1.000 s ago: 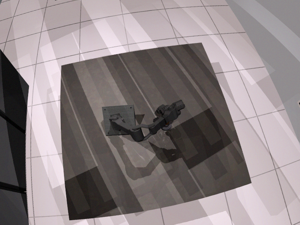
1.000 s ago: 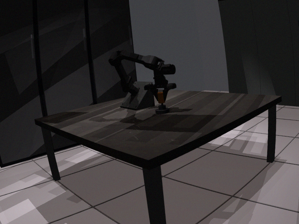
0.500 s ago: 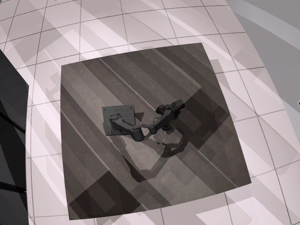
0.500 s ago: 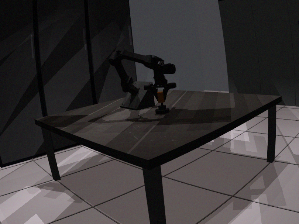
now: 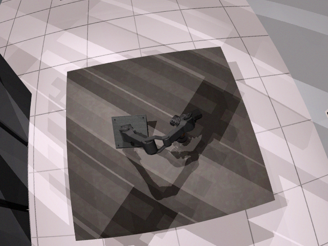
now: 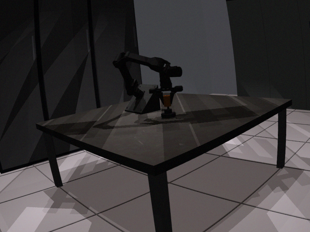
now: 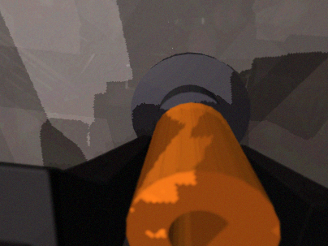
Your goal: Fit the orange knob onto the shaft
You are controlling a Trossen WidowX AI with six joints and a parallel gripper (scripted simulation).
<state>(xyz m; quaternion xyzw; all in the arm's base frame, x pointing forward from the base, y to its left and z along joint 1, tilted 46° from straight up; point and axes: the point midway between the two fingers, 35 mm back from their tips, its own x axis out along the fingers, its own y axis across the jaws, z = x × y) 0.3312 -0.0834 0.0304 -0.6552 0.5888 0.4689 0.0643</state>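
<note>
My gripper tip is now 2 cm below the orange knob. Also, from my gripper tip: pedestal 4 cm below.
</note>
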